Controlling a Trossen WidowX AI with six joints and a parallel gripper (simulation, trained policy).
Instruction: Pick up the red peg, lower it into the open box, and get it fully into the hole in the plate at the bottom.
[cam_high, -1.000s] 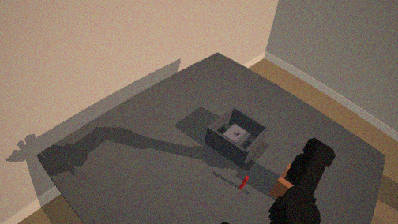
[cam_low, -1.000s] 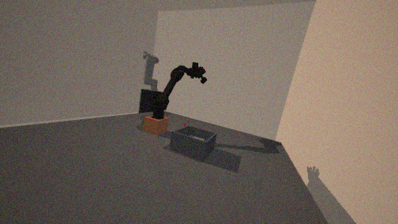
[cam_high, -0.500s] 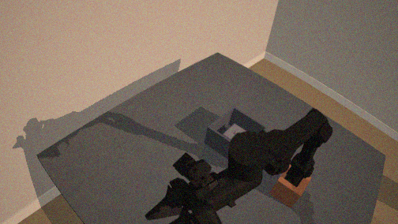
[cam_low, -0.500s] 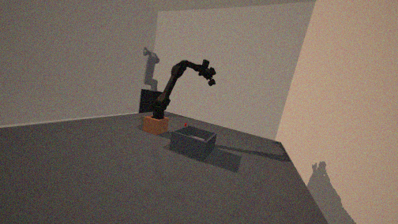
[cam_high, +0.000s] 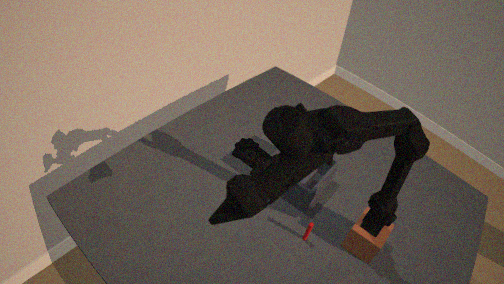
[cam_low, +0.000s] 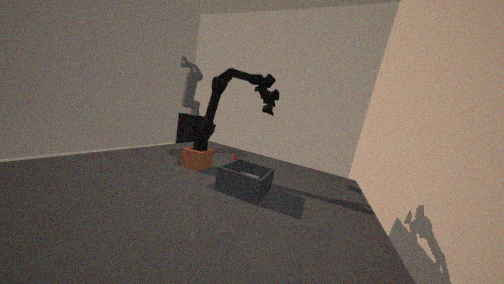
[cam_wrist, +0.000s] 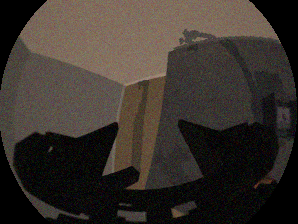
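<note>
My gripper tip is now 60 mm past the red peg, 330 mm to the left of it and 330 mm above it. Round my gripper tip: light grey plate (100 mm ahead, 500 mm to the right, 330 mm below); then box (100 mm ahead, 500 mm to the right, 350 mm below).
</note>
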